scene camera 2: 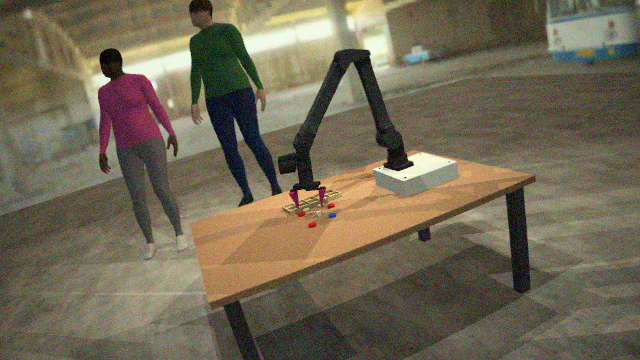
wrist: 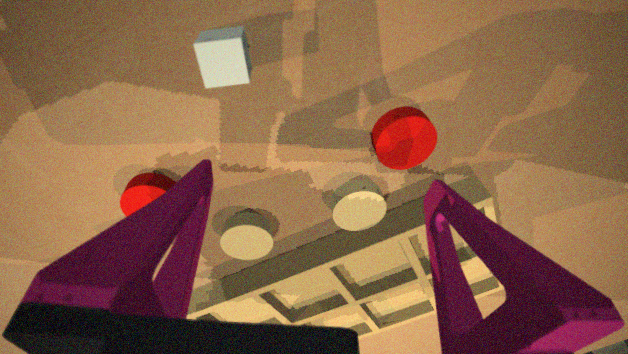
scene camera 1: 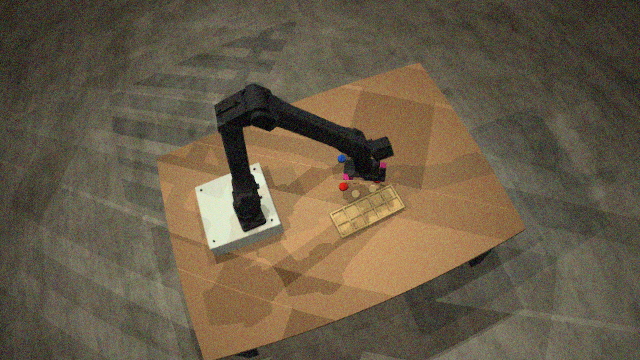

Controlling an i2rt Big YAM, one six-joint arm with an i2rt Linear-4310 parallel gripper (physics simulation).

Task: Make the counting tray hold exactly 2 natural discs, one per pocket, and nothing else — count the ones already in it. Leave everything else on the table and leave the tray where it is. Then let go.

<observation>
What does my gripper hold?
Nothing.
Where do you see a counting tray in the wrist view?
372, 280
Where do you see a counting tray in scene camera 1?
At 350, 219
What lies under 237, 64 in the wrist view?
A white cube.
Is my gripper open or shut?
Open.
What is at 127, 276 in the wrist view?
My gripper.
</observation>
